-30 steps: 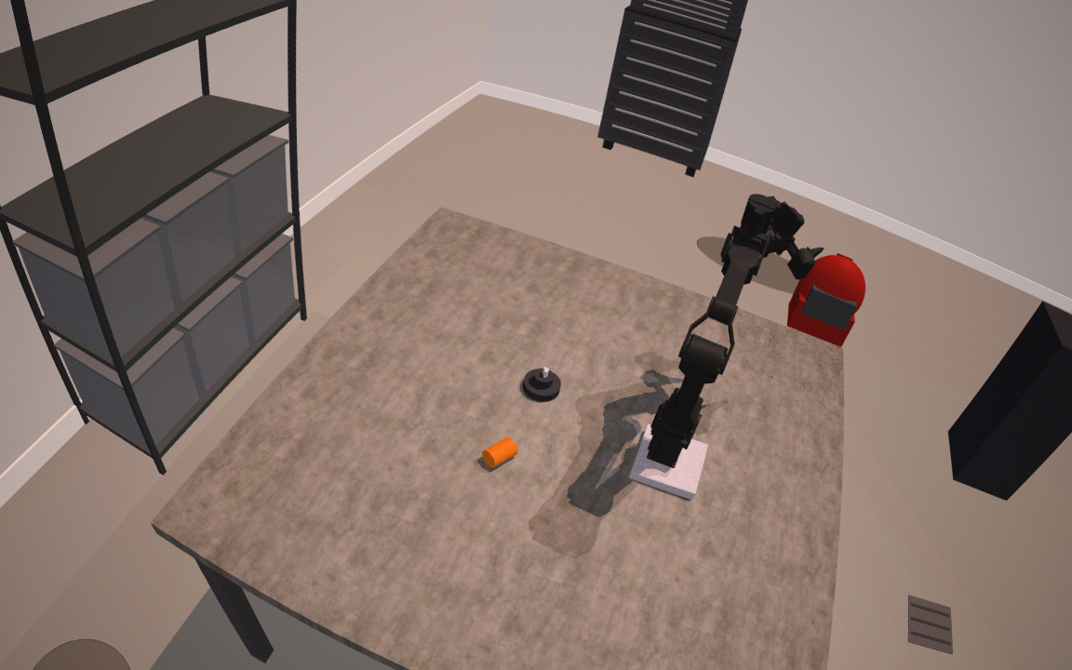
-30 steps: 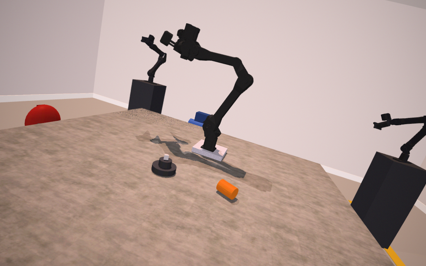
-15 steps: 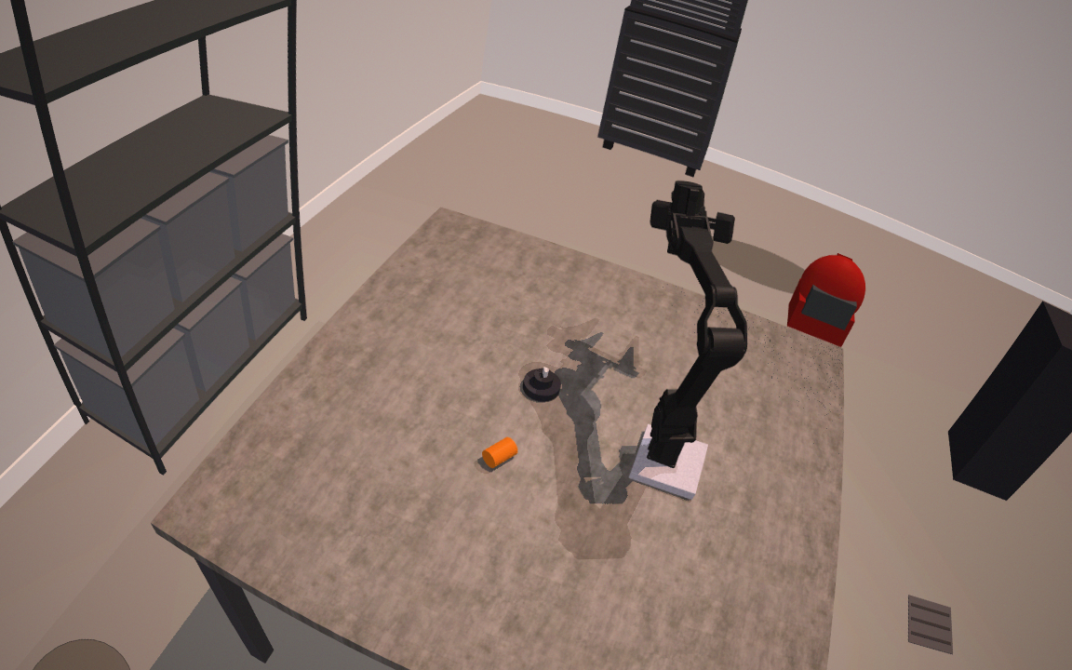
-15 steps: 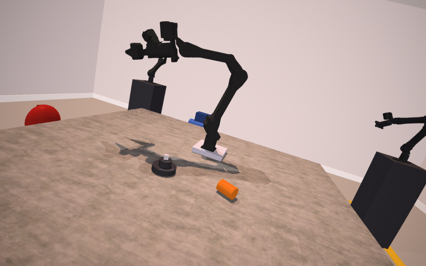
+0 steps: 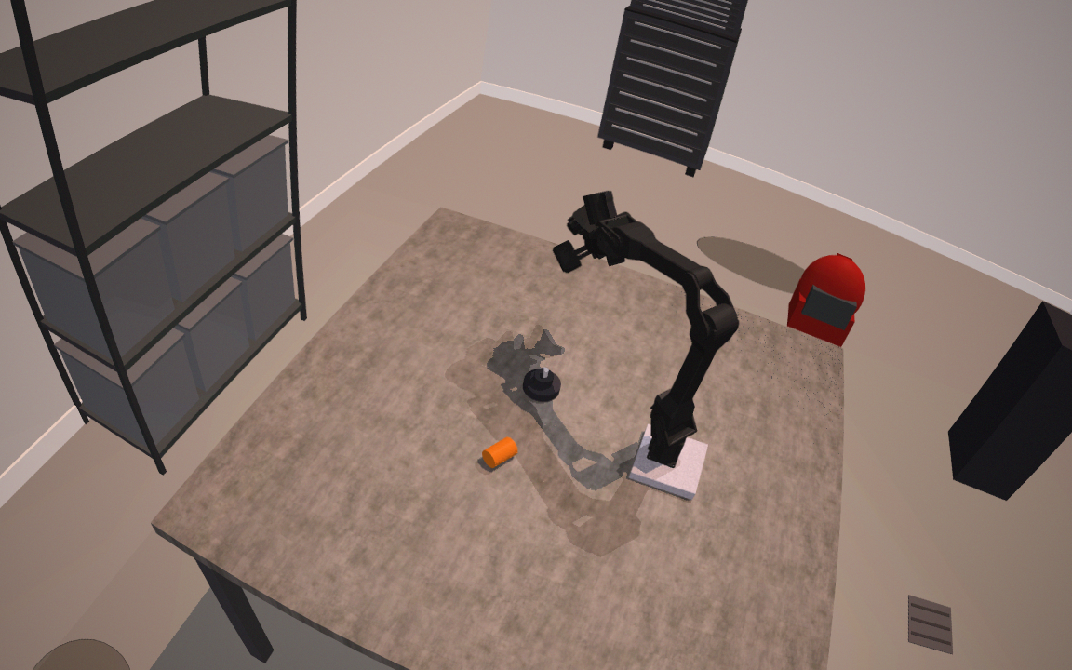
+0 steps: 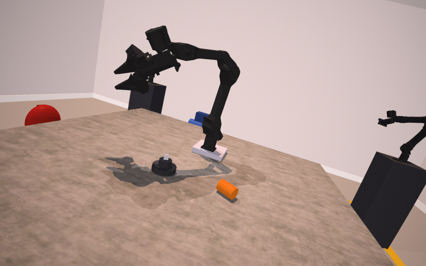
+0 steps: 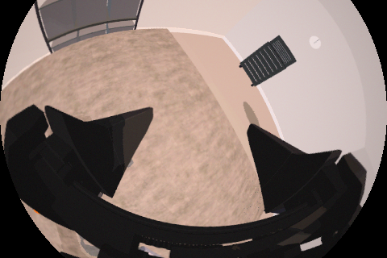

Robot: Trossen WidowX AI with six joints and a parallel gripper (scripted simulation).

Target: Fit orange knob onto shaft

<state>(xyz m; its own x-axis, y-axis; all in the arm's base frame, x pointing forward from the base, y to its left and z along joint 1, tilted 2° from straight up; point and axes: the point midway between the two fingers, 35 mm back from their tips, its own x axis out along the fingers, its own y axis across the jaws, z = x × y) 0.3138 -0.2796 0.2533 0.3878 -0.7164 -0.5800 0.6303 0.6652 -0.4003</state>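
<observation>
The orange knob lies 470 mm to the left of my gripper tip, 240 mm below it and 20 mm behind it. Round my gripper tip: round pedestal: 230 mm to the left, 230 mm below, 20 mm behind.
</observation>
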